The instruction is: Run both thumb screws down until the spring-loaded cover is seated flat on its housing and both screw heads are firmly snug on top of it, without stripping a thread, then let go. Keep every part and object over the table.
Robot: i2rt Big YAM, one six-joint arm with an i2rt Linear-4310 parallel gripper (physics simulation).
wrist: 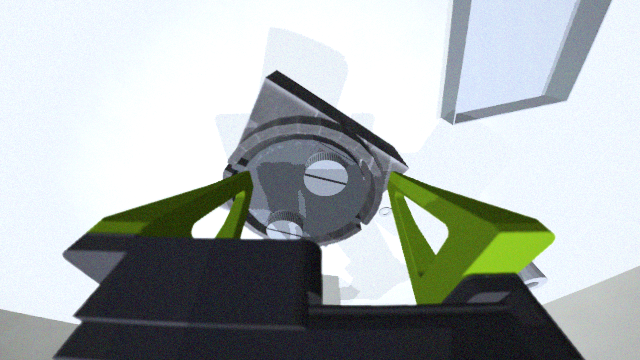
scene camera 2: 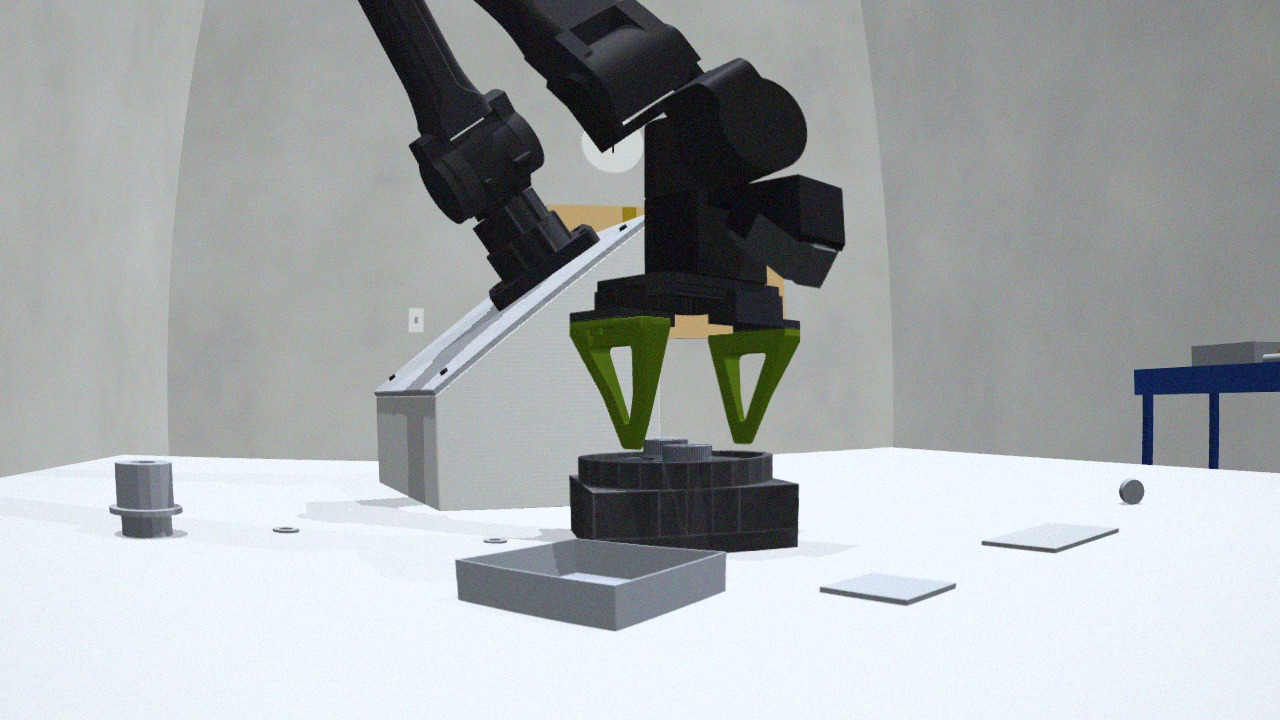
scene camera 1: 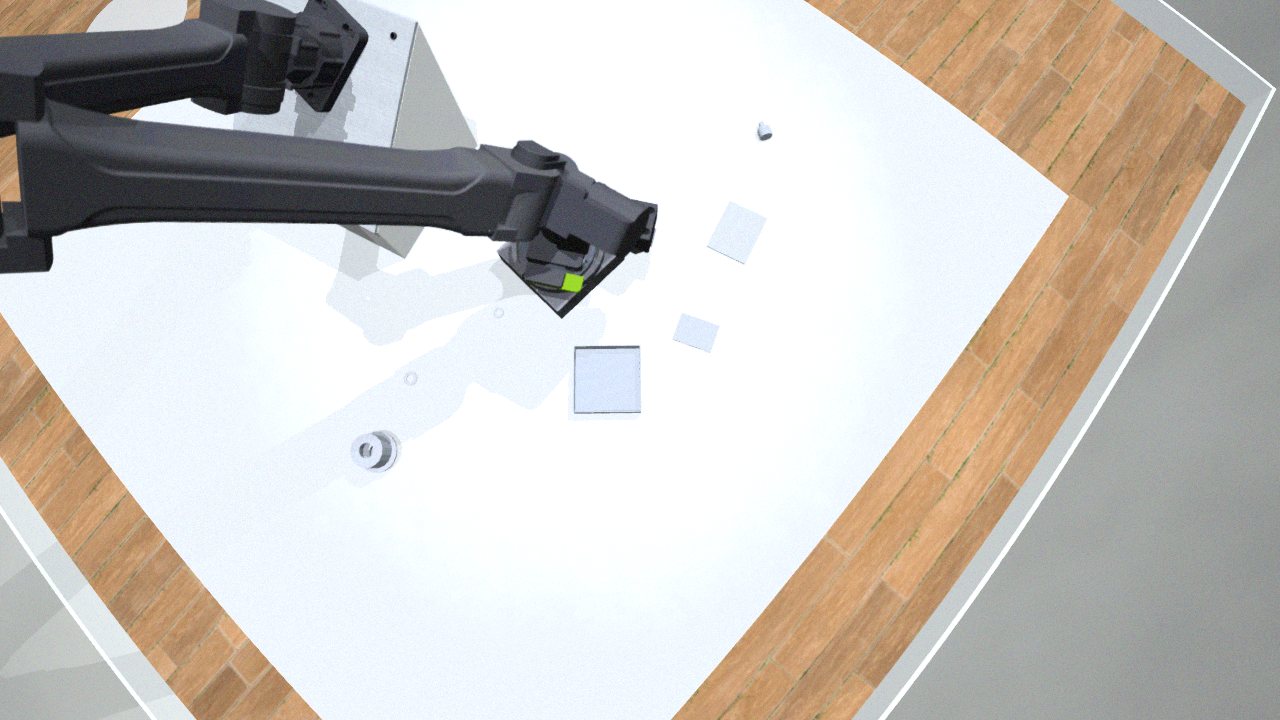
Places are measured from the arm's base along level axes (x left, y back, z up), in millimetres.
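Pixels of known places: gripper, fingertip midpoint: [wrist: 320, 178] [scene camera 2: 691, 446] [scene camera 1: 573, 255]; arm's base, link origin: [scene camera 2: 546, 271] [scene camera 1: 326, 53].
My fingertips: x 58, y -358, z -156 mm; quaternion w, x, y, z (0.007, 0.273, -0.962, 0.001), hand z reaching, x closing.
Ahead of a thing's pixels: the offset from my fingertips to its top centre.
The dark housing @(dx -3, dy +30, dz -7 mm) [scene camera 2: 684, 514] [wrist: 280, 102] stands on the table under my gripper. The round grey cover @(dx -3, dy +29, dz -10 mm) [wrist: 335, 217] lies within its raised ring. Two knurled thumb screws with slotted heads stand on the cover: one screw @(dx -3, dy -2, dz +1 mm) [wrist: 326, 176] [scene camera 2: 687, 452] near the middle of the wrist view, the other screw @(dx -3, dy +62, dz +2 mm) [wrist: 285, 227] [scene camera 2: 664, 443] lower left, partly hidden by the gripper body. Whether the cover is flat cannot be told. My gripper [scene camera 2: 687, 445] [wrist: 320, 178] is open and points down, its fingertips on either side of the screws, about at head height and touching neither. In scene camera 1 the arm hides the screws.
An open grey tray @(dx -81, dy -140, dz -43 mm) [scene camera 2: 537, 591] [scene camera 1: 574, 380] stands close in front of the housing. Two thin plates @(dx +203, dy -119, dz -60 mm) [scene camera 1: 736, 232] @(dx +52, dy -180, dz -60 mm) [scene camera 1: 696, 332], a small cylinder @(dx +355, dy -35, dz -43 mm) [scene camera 1: 764, 131], a flanged bushing @(dx -371, dy +10, dz -14 mm) [scene camera 1: 374, 451] [scene camera 2: 145, 501] and two small rings @(dx -274, dy +59, dz -61 mm) [scene camera 1: 410, 378] @(dx -121, dy +39, dz -62 mm) [scene camera 1: 498, 312] lie around. A sloped block [scene camera 2: 519, 447] with another arm stands behind.
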